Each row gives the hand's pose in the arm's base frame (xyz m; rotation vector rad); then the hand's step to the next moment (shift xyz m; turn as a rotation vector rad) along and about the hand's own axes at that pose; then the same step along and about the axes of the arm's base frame.
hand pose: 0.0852 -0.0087 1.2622 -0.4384 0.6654 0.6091
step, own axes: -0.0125 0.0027 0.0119 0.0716 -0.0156 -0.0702
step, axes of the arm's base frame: -0.0044 0.0039 0.0165 0.0243 -0.0234 -0.0957
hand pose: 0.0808 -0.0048 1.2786 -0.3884 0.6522 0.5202
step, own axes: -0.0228 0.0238 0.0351 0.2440 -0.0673 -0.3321
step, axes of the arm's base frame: -0.0124 0.0289 0.0365 0.0471 -0.1371 -0.3916
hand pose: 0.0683 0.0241 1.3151 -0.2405 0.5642 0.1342
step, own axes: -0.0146 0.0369 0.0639 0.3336 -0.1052 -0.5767
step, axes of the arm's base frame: 0.0135 0.0514 0.0533 0.0040 -0.2322 -0.6332
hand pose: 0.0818 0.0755 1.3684 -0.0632 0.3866 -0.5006
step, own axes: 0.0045 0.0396 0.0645 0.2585 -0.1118 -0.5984
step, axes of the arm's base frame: 0.0460 0.0303 0.0521 -0.0677 -0.2013 -0.6263
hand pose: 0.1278 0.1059 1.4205 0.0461 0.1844 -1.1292
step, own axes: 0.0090 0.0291 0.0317 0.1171 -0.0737 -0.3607
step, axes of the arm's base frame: 0.0339 0.0003 0.0280 -0.0625 -0.0894 -0.3706
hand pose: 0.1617 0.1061 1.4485 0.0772 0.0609 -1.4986
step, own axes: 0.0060 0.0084 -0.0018 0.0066 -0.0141 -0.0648
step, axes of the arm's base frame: 0.0088 -0.0052 -0.0022 -0.0131 -0.0018 -0.0653
